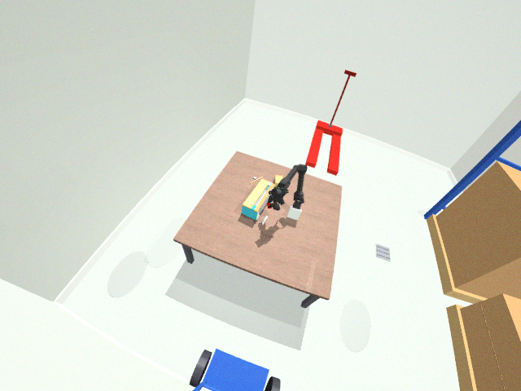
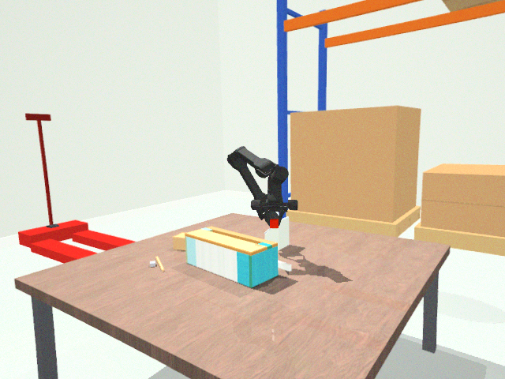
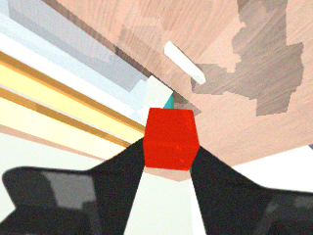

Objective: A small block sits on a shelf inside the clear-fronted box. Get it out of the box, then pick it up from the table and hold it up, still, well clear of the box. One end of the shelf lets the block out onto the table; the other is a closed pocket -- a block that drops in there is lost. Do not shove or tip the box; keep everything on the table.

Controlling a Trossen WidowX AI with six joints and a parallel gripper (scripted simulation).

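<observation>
My gripper tip is 10 mm to the left of the small red block, 10 mm below it and 10 mm past it. The rest, counted from my gripper tip: thin wooden stick 400 mm to the right, 260 mm ahead, 170 mm below; box 130 mm to the right, 110 mm below, 90 mm ahead; tan block 480 mm to the right, 140 mm below, 50 mm ahead.
</observation>
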